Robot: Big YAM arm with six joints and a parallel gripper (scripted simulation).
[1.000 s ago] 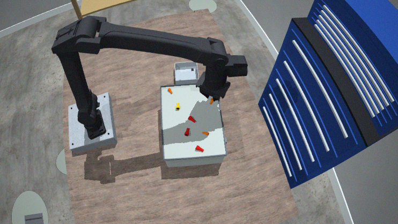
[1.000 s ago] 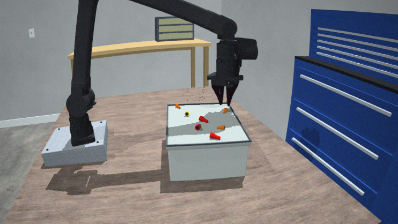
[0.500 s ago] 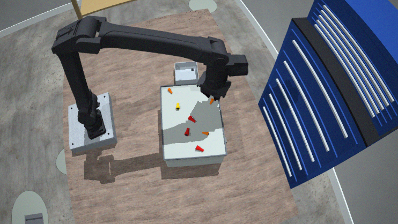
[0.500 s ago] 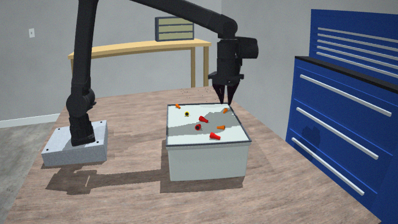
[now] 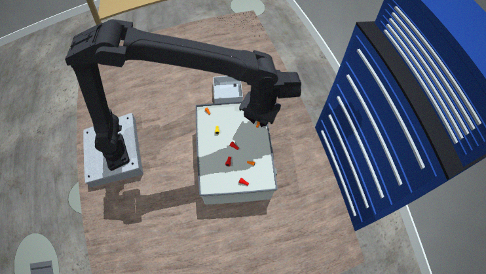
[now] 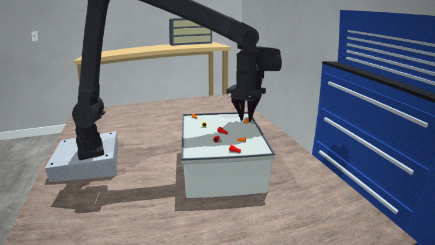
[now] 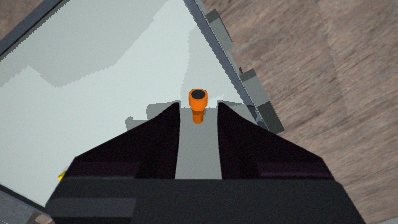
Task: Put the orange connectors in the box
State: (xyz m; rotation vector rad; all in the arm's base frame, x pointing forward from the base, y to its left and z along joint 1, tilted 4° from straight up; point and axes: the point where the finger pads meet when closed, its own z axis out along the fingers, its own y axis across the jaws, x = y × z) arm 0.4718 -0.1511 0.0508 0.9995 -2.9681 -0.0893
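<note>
My hand is 23 cm to the right of the junction box floor and 13 cm above it. Round my hand: yellow wire connector: 12 cm behind, 4 cm to the left, 1 cm below; then tool case: 9 cm behind, 3 cm to the right, 5 cm below.
</note>
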